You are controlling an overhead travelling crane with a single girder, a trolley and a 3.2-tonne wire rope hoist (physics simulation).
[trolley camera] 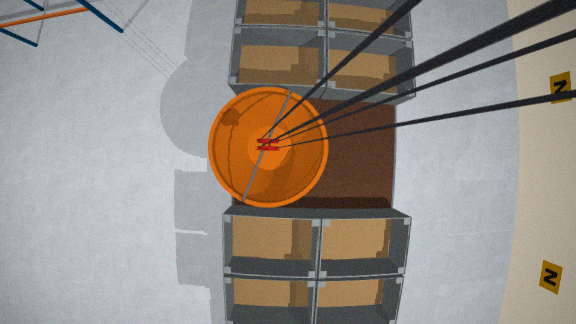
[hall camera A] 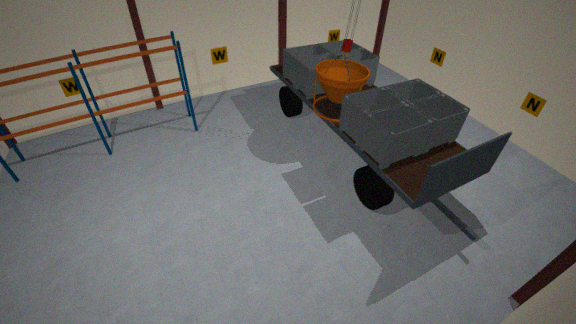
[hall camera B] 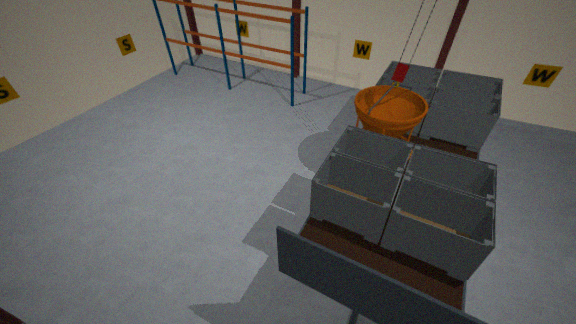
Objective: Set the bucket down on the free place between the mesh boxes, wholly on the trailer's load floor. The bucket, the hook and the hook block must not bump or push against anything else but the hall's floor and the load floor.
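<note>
The orange bucket [hall camera A: 336,91] [hall camera B: 395,120] [trolley camera: 300,170] hangs upright on the hook [hall camera A: 345,55] [hall camera B: 396,84], below the red hook block [hall camera A: 347,45] [hall camera B: 400,72] [trolley camera: 268,144]. The gripper is this hook, shut on the bucket's bail. The bucket is between the near mesh boxes [hall camera A: 370,125] [hall camera B: 345,205] [trolley camera: 315,212] and the far mesh boxes [hall camera A: 305,65] [hall camera B: 460,107] [trolley camera: 370,95]. In the trolley view its rim reaches past the left edge of the brown load floor [hall camera A: 420,172] [trolley camera: 360,165] and overlaps the far boxes' edge. Its base ring is partly hidden; its height above the load floor is unclear.
The trailer's grey headboard [hall camera A: 465,167] [hall camera B: 350,275] stands beyond the near boxes. Brown load floor shows to the right of the bucket in the trolley view. A blue and orange rack [hall camera A: 90,110] [hall camera B: 292,60] [trolley camera: 102,17] stands apart from the trailer, along the W wall.
</note>
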